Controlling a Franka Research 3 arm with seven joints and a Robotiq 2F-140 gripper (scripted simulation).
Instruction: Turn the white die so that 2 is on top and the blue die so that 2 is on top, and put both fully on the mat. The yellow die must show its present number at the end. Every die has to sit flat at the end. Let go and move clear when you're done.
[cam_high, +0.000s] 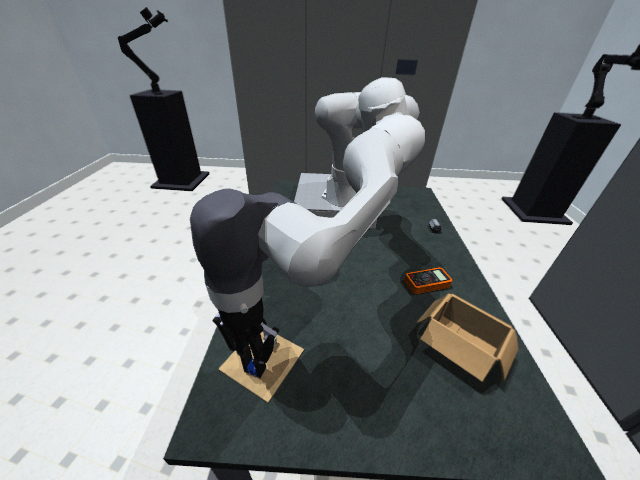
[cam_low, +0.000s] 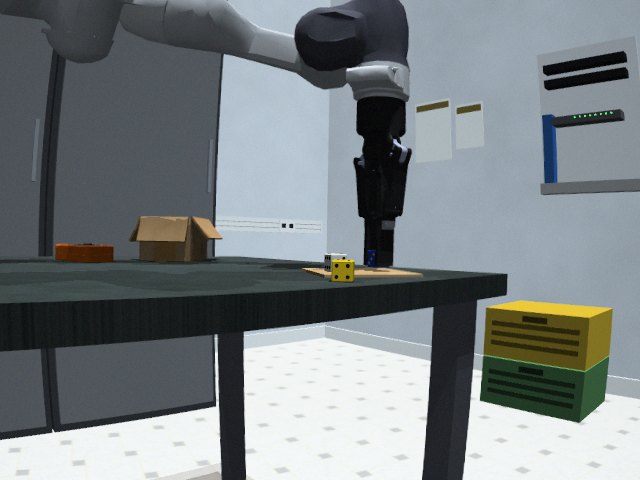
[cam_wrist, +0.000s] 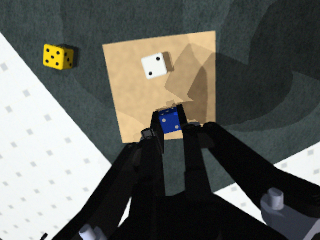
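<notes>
Right now the blue die is 2 cm below my hand. From my hand the other things lie so: tan mat 3 cm behind, 1 cm to the left, 4 cm below; yellow die 14 cm behind, 8 cm to the right, 3 cm below; white die 7 cm behind, 2 cm to the left, 3 cm below.
</notes>
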